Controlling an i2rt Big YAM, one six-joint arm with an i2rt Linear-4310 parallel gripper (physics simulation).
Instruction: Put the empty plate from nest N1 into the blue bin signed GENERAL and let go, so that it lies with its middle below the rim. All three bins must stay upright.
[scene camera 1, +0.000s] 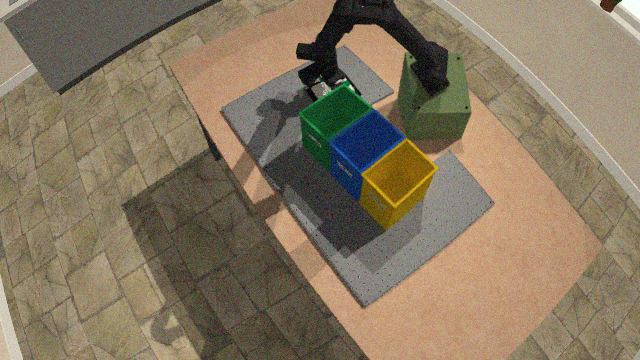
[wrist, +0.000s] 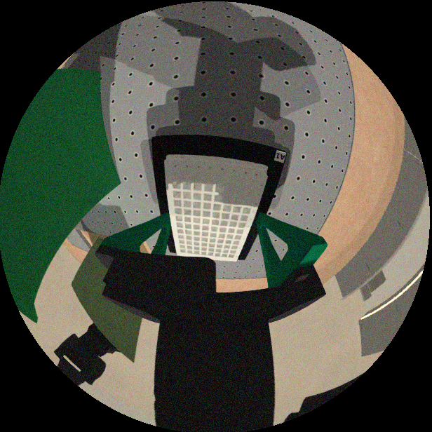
The gripper (wrist: 213, 217): 0.13 m from the lens. A green bin (wrist: 67, 167) is 0.14 m from the lens.
